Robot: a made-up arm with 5 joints.
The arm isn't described. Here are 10 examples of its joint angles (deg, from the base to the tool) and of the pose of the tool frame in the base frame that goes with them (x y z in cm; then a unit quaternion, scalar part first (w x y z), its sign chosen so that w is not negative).
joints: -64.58 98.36 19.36 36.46 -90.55
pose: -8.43 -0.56 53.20 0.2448 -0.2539 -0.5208 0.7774
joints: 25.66 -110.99 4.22 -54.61 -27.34
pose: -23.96 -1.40 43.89 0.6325 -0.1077 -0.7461 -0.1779
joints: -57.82 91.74 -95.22 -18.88 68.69
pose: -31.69 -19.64 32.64 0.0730 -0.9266 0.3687 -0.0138
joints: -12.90 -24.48 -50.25 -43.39 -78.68
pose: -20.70 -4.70 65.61 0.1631 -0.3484 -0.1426 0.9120
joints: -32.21 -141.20 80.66 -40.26 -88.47
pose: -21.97 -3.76 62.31 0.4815 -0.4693 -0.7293 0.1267
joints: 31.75 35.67 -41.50 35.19 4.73
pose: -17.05 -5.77 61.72 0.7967 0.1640 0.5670 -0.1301
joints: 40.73 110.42 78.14 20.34 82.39
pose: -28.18 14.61 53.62 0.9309 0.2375 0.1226 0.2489
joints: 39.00 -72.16 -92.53 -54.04 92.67
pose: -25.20 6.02 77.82 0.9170 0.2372 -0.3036 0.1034
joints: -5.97 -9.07 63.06 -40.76 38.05
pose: -15.76 0.20 36.43 0.7590 -0.3832 -0.4779 -0.2206
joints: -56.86 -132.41 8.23 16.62 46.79
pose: -23.68 -11.49 44.19 0.0917 -0.8704 0.3648 -0.3178
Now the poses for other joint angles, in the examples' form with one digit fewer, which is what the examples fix.
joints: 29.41 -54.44 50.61 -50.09 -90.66
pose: -23.9 -15.6 45.9 0.465 0.386 -0.614 -0.507
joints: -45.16 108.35 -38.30 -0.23 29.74
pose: -24.5 -17.3 51.2 0.236 0.953 -0.032 -0.188
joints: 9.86 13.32 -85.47 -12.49 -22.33
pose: -12.7 -22.9 62.2 0.348 0.433 0.626 -0.547
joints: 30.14 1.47 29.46 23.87 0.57
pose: -16.1 -2.6 39.0 0.812 -0.298 -0.108 -0.491
